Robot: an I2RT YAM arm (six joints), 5 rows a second.
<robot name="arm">
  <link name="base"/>
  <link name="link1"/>
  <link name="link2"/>
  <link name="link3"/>
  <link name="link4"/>
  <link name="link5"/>
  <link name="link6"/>
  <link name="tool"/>
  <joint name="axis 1" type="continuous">
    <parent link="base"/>
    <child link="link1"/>
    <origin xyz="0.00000 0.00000 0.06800" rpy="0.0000 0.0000 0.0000"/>
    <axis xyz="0 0 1"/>
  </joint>
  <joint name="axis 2" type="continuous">
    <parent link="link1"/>
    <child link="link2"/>
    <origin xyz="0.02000 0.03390 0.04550" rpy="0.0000 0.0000 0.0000"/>
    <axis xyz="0 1 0"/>
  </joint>
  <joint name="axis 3" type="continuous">
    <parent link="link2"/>
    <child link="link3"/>
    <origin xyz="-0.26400 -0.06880 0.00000" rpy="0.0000 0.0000 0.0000"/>
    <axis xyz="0 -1 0"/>
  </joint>
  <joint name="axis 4" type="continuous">
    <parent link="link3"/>
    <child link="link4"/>
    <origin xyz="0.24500 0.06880 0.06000" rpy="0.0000 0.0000 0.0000"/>
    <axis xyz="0 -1 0"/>
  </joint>
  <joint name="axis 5" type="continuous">
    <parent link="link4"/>
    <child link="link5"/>
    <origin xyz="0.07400 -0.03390 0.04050" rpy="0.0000 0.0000 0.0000"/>
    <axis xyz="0 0 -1"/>
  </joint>
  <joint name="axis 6" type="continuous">
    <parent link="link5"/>
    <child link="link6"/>
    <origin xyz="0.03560 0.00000 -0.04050" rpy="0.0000 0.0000 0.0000"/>
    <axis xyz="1 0 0"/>
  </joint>
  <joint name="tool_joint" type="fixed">
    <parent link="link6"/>
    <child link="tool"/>
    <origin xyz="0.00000 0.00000 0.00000" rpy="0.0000 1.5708 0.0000"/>
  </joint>
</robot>
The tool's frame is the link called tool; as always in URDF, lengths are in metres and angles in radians. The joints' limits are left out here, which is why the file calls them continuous.
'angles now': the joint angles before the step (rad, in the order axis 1, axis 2, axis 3, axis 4, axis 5, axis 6). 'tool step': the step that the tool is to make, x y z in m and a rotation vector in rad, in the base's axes. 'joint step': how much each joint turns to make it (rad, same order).
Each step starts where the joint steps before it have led.
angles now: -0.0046, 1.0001, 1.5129, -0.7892, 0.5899, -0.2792
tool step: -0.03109, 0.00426, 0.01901, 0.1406, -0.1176, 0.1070
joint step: -0.0016, -0.0527, 0.0745, -0.0732, -0.1403, 0.1266
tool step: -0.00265, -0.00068, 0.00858, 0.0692, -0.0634, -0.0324
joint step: -0.0015, 0.0105, 0.0371, -0.0003, 0.0157, 0.0831
